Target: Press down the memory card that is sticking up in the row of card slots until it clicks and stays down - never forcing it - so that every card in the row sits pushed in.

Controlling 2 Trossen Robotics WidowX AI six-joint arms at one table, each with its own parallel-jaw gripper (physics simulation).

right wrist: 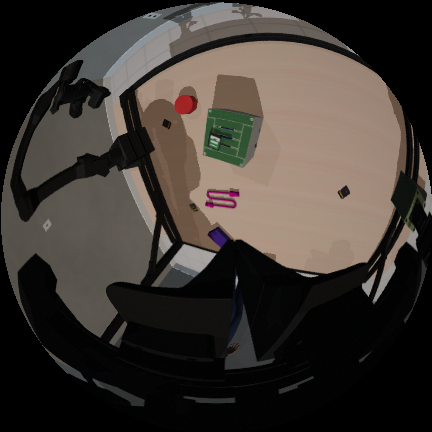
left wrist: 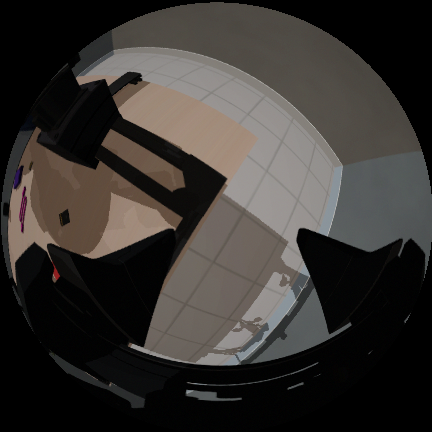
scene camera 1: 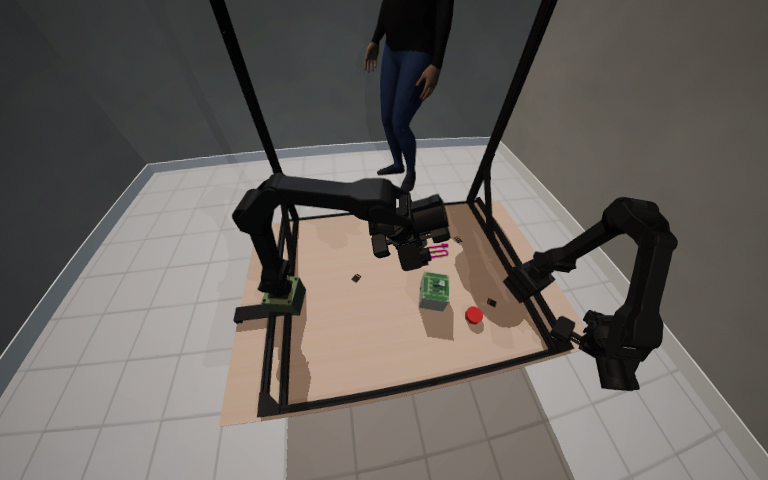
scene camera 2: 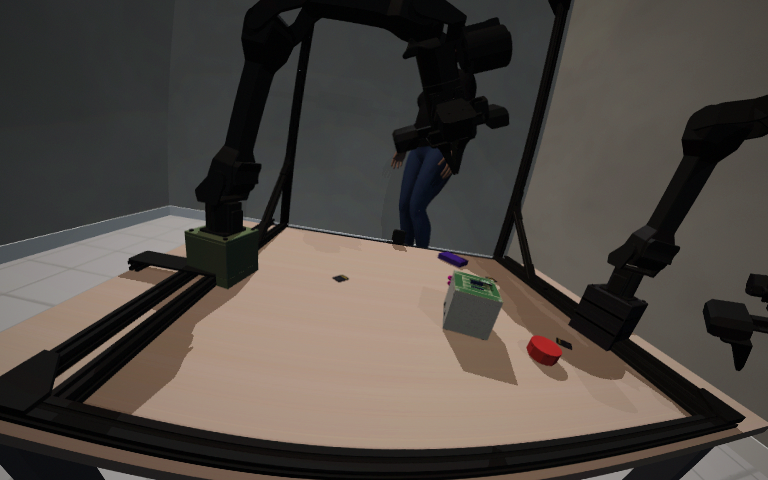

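Seen in the pictures: left gripper, fingertip midpoint: (left wrist: 239, 235) (scene camera 1: 582, 349); right gripper, fingertip midpoint: (right wrist: 233, 245) (scene camera 2: 455, 173); left arm's base, link origin: (right wrist: 117, 154) (left wrist: 62, 108) (scene camera 1: 536, 272) (scene camera 2: 618, 293); right arm's base, link origin: (scene camera 1: 280, 289) (scene camera 2: 223, 230).
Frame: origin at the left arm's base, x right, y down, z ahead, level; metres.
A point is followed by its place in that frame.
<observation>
A grey block with a green board on top (scene camera 1: 428, 302) {x 0.075, y 0.056, z 0.390 m} (scene camera 2: 471, 316) {x 0.065, y 0.071, z 0.375 m} (right wrist: 244, 155) {x 0.152, y 0.028, z 0.369 m} stands on the table right of centre. Dark card slots run in a row across its top. In the right wrist view one card with a pale label (right wrist: 214, 140) {x 0.108, y 0.023, z 0.326 m} stands up from the row. The other cards' heights are too small to tell. My right gripper (scene camera 1: 425, 256) {x 0.169, y -0.166, z 0.419 m} (scene camera 2: 456, 168) {x 0.169, y -0.166, z 0.419 m} (right wrist: 233, 245) {x 0.169, y -0.166, z 0.419 m} is shut and empty, well above the table and behind the block, touching nothing. My left gripper (scene camera 1: 590, 350) {x -0.255, y -0.008, z 0.071 m} (left wrist: 239, 235) {x -0.255, y -0.008, z 0.071 m} is open and empty, off the table's right side, far from the block.
A red disc (scene camera 1: 474, 314) {x -0.017, y 0.089, z 0.252 m} (scene camera 2: 543, 350) {x -0.026, y 0.089, z 0.270 m} (right wrist: 185, 104) {x -0.011, y 0.089, z 0.257 m} lies right of the block. Loose small cards (scene camera 1: 356, 277) {x 0.287, y 0.113, z 0.575 m} (scene camera 1: 491, 302) {x -0.002, y 0.113, z 0.151 m} (right wrist: 193, 207) {x 0.298, y 0.113, z 0.099 m} lie around it. A pink cable (right wrist: 233, 193) {x 0.263, y 0.108, z 0.273 m} and a purple box (scene camera 2: 453, 259) {x 0.412, y 0.097, z 0.177 m} (right wrist: 218, 237) {x 0.424, y 0.097, z 0.160 m} lie behind. Black rails edge the table. A person stands behind it.
</observation>
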